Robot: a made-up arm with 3 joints. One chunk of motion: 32 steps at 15 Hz.
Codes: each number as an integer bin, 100 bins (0 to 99) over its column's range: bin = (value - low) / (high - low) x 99, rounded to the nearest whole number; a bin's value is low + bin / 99 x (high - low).
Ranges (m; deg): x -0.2..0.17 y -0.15..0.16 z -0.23..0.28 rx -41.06..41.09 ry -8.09..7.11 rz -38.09..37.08
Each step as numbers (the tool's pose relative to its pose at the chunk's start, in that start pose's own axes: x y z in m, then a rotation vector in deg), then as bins.
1 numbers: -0.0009 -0.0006 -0.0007 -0.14 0.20 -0.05
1 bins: 53 48 45 49 54 50
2 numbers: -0.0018 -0.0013 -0.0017 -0.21 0.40 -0.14
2 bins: 53 47 44 49 55 50
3 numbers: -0.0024 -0.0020 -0.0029 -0.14 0.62 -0.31
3 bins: 53 47 44 49 57 50
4 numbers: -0.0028 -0.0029 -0.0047 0.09 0.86 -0.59
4 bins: 53 47 44 50 58 49
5 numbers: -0.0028 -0.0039 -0.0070 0.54 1.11 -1.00
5 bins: 53 47 43 50 60 49
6 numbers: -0.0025 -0.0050 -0.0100 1.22 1.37 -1.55
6 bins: 53 46 43 51 62 48
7 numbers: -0.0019 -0.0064 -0.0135 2.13 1.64 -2.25
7 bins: 53 46 42 52 63 47
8 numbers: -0.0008 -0.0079 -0.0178 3.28 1.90 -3.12
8 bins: 53 45 41 53 65 46
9 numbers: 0.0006 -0.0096 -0.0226 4.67 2.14 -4.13
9 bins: 54 45 40 55 67 45
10 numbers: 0.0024 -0.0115 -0.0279 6.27 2.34 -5.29
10 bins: 54 44 39 57 68 43
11 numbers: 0.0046 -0.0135 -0.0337 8.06 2.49 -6.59
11 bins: 55 44 38 59 69 41
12 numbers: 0.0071 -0.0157 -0.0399 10.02 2.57 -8.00
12 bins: 55 43 37 62 69 40
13 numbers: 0.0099 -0.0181 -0.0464 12.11 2.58 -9.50
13 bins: 56 42 36 64 69 38
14 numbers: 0.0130 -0.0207 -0.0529 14.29 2.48 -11.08
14 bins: 57 41 34 67 69 36
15 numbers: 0.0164 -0.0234 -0.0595 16.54 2.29 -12.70
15 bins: 58 40 33 69 68 33
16 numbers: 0.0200 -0.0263 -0.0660 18.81 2.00 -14.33
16 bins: 59 40 32 72 66 31
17 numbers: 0.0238 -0.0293 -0.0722 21.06 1.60 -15.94
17 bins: 60 39 31 75 63 29
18 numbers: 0.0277 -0.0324 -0.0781 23.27 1.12 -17.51
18 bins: 61 38 29 78 60 27
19 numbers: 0.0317 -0.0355 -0.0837 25.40 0.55 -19.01
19 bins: 62 37 28 80 56 25
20 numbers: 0.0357 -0.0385 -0.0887 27.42 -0.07 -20.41
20 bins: 63 36 27 83 52 23
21 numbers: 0.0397 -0.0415 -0.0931 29.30 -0.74 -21.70
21 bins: 64 35 27 85 48 22
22 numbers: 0.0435 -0.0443 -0.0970 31.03 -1.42 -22.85
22 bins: 65 34 26 87 43 20
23 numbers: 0.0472 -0.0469 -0.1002 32.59 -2.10 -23.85
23 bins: 66 33 25 89 39 19
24 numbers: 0.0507 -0.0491 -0.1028 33.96 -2.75 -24.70
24 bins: 67 32 25 90 35 18
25 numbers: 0.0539 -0.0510 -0.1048 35.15 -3.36 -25.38
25 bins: 68 32 24 92 31 17
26 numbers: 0.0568 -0.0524 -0.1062 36.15 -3.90 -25.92
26 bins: 69 31 24 93 27 16
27 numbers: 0.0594 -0.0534 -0.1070 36.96 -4.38 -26.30
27 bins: 69 31 24 94 24 16
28 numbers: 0.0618 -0.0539 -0.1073 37.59 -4.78 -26.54
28 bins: 70 31 24 95 22 15
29 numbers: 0.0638 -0.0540 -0.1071 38.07 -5.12 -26.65
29 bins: 71 31 24 95 19 15
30 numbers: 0.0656 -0.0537 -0.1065 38.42 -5.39 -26.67
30 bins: 71 31 24 96 18 15
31 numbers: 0.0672 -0.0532 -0.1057 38.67 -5.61 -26.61
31 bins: 71 31 24 96 16 15
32 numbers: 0.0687 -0.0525 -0.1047 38.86 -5.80 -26.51
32 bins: 72 31 24 96 15 15
